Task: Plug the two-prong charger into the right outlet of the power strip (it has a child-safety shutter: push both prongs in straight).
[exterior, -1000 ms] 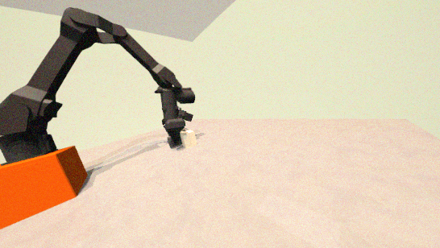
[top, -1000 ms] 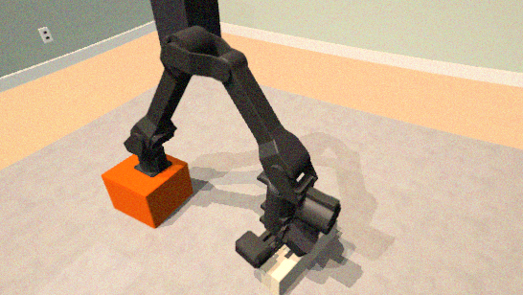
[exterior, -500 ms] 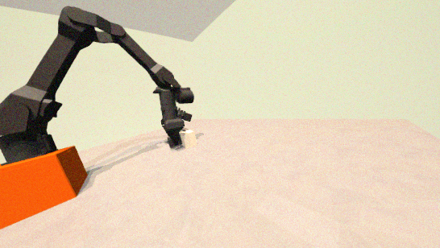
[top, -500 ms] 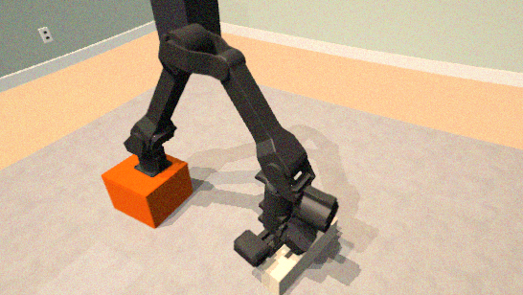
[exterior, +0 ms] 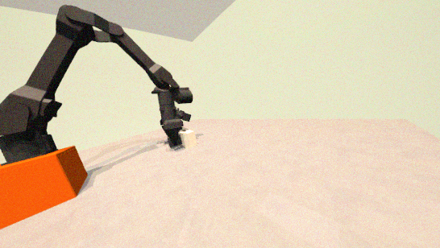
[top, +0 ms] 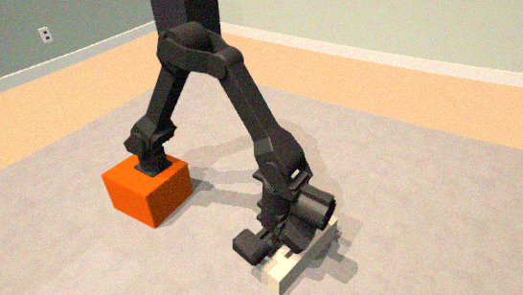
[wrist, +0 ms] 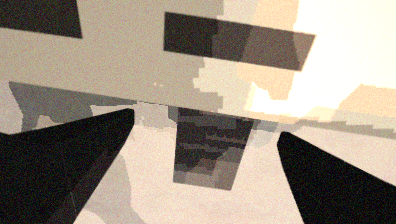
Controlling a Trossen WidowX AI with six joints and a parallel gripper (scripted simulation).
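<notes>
The black two-prong charger is 2 cm ahead of my gripper tip and 1 cm above it.
</notes>
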